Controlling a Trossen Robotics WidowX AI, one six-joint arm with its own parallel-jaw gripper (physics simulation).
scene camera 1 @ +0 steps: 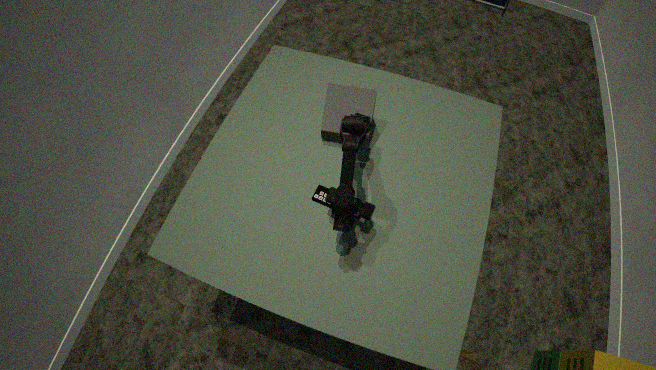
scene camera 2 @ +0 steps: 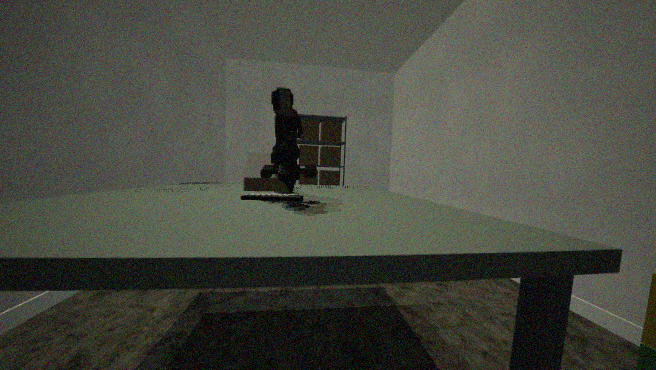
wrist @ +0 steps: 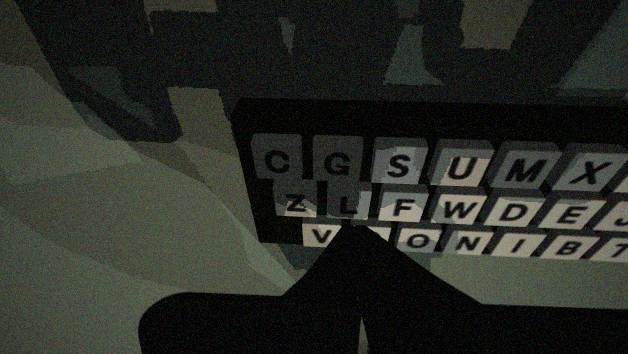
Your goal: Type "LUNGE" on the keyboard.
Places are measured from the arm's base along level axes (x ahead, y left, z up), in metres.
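Pixels of known places: gripper, fingertip midpoint: [scene camera 2: 291, 192] [wrist: 352, 236].
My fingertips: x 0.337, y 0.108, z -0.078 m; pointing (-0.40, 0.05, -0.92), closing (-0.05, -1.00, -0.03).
Ahead of a thing's pixels: the offset from my fingertips to its middle. Level surfaces: height alone.
The black keyboard {dx +0.006, dy -0.063, dz -0.017 m} [scene camera 1: 320, 195] [scene camera 2: 265, 198] [wrist: 400, 118] lies on the table with pale, dark-lettered keys. In the wrist view, the L key {dx +0.008, dy +0.002, dz -0.011 m} [wrist: 347, 205] is partly shaded, with the G key {dx +0.028, dy +0.007, dz -0.011 m} [wrist: 337, 163] above it. The U key {dx +0.027, dy -0.034, dz -0.011 m} [wrist: 463, 169], the E key {dx +0.006, dy -0.078, dz -0.011 m} [wrist: 572, 214] and the N key {dx -0.014, dy -0.048, dz -0.011 m} [wrist: 468, 243] are farther right. My gripper [scene camera 2: 290, 191] [wrist: 352, 236] is shut and empty. Its tips appear just below the L key and partly cover the key between V and O. Whether they touch a key cannot be told. In scene camera 1 the arm hides much of the keyboard.
The pale green table {dz -0.026 m} [scene camera 1: 425, 200] [scene camera 2: 425, 227] bears a box-shaped block [scene camera 1: 348, 102] [scene camera 2: 260, 184] beside the arm's base. My arm [scene camera 1: 347, 167] [scene camera 2: 287, 125] reaches over the keyboard and casts shadows on the table. A shelf unit [scene camera 2: 345, 150] with brown boxes stands far behind.
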